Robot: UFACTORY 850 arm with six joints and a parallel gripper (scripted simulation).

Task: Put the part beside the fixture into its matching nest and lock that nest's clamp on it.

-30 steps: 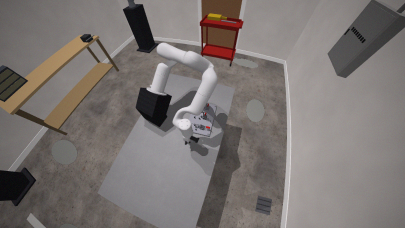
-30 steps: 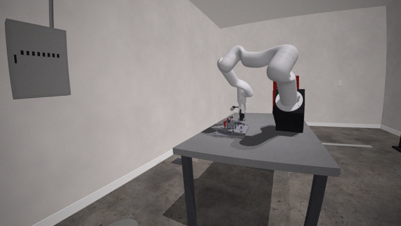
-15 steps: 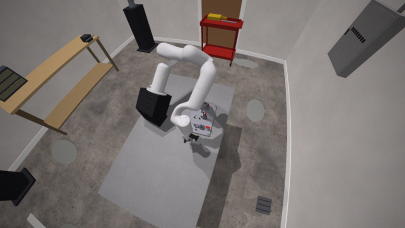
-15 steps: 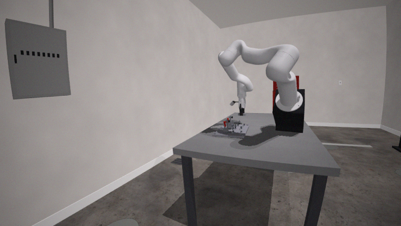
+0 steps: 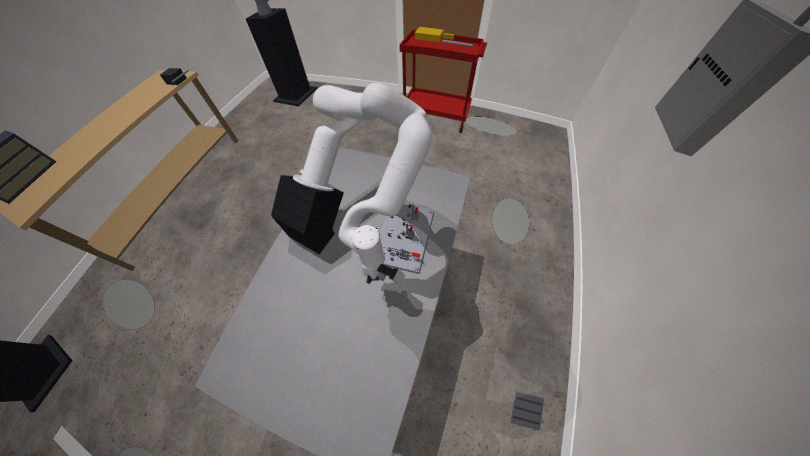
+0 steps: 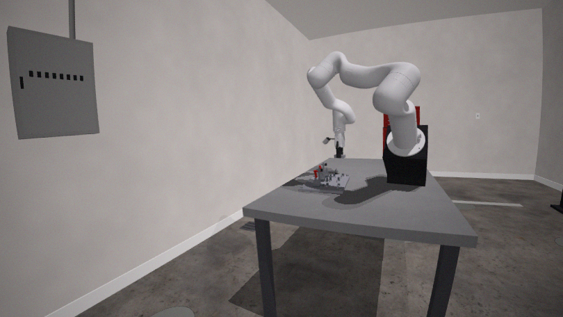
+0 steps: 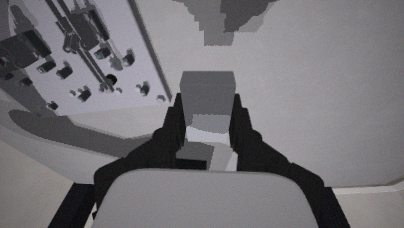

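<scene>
My gripper is now 1 cm above the grey block part. Round my hand: grey fixture plate 26 cm to the left, 13 cm below.
</scene>
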